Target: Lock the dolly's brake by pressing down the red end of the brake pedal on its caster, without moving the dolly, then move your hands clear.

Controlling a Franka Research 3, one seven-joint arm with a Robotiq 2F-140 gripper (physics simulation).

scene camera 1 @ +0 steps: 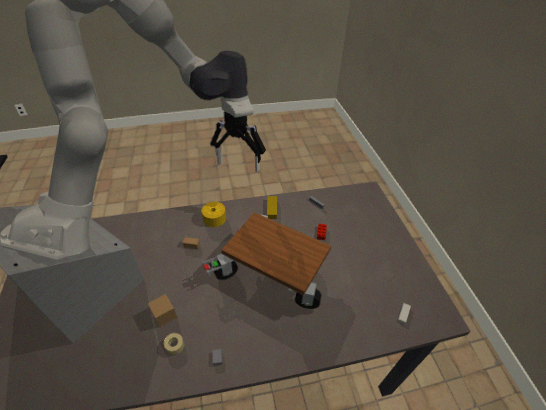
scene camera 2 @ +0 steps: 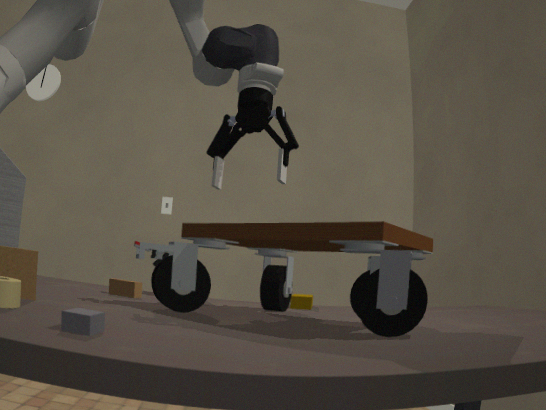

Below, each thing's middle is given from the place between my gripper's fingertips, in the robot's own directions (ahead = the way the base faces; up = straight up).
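Grey block [scene camera 2: 82, 321], a fair way below my hand, a fair way behind, far to the right. Dolly [scene camera 2: 390, 299], my gripper 180 mm above it, 60 mm short of it, 290 mm to the left of it.
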